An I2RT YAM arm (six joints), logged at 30 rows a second.
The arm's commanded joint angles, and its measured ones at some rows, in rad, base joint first. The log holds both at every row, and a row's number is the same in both.
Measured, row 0: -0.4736 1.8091 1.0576 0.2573 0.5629 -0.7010
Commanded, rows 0 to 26: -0.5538 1.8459 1.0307 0.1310 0.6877 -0.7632; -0.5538 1.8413 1.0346 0.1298 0.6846 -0.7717; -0.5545 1.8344 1.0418 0.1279 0.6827 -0.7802; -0.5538 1.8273 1.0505 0.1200 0.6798 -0.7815; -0.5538 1.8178 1.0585 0.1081 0.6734 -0.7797; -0.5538 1.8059 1.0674 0.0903 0.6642 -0.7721; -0.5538 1.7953 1.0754 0.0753 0.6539 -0.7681; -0.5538 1.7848 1.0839 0.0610 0.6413 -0.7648; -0.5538 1.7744 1.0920 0.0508 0.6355 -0.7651; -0.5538 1.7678 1.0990 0.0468 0.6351 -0.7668; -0.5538 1.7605 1.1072 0.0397 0.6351 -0.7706; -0.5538 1.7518 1.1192 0.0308 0.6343 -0.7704; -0.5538 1.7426 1.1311 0.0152 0.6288 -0.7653; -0.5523 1.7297 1.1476 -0.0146 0.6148 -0.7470; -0.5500 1.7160 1.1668 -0.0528 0.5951 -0.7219; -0.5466 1.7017 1.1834 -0.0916 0.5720 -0.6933; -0.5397 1.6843 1.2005 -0.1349 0.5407 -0.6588; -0.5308 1.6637 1.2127 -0.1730 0.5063 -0.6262; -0.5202 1.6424 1.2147 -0.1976 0.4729 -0.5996; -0.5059 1.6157 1.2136 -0.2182 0.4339 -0.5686; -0.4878 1.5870 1.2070 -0.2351 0.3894 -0.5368; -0.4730 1.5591 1.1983 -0.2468 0.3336 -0.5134; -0.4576 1.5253 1.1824 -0.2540 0.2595 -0.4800; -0.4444 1.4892 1.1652 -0.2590 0.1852 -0.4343; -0.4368 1.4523 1.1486 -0.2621 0.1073 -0.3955; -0.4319 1.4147 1.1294 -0.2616 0.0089 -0.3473; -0.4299 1.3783 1.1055 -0.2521 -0.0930 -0.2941
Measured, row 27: -0.4408 1.4548 1.1561 -0.2024 0.2108 -0.4675
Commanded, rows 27 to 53: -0.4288 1.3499 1.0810 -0.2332 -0.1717 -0.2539; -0.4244 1.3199 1.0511 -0.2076 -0.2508 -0.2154; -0.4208 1.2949 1.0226 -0.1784 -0.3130 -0.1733; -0.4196 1.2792 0.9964 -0.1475 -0.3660 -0.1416; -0.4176 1.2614 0.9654 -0.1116 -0.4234 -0.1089; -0.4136 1.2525 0.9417 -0.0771 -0.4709 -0.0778; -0.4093 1.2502 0.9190 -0.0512 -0.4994 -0.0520; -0.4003 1.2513 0.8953 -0.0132 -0.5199 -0.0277; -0.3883 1.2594 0.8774 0.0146 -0.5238 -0.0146; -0.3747 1.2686 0.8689 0.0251 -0.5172 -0.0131; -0.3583 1.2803 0.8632 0.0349 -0.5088 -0.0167; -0.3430 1.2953 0.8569 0.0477 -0.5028 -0.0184; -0.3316 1.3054 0.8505 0.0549 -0.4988 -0.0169; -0.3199 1.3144 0.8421 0.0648 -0.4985 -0.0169; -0.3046 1.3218 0.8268 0.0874 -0.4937 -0.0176; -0.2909 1.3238 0.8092 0.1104 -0.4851 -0.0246; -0.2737 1.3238 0.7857 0.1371 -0.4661 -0.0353; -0.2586 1.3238 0.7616 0.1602 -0.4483 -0.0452; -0.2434 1.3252 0.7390 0.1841 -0.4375 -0.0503; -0.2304 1.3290 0.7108 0.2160 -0.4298 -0.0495; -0.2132 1.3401 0.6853 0.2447 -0.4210 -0.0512; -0.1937 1.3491 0.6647 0.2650 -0.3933 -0.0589; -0.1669 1.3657 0.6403 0.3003 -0.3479 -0.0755; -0.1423 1.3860 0.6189 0.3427 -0.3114 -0.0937; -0.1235 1.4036 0.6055 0.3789 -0.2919 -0.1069; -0.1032 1.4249 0.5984 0.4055 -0.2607 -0.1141; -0.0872 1.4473 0.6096 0.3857 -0.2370 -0.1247
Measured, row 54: -0.1364 1.3823 0.6418 0.3611 -0.3210 -0.1013
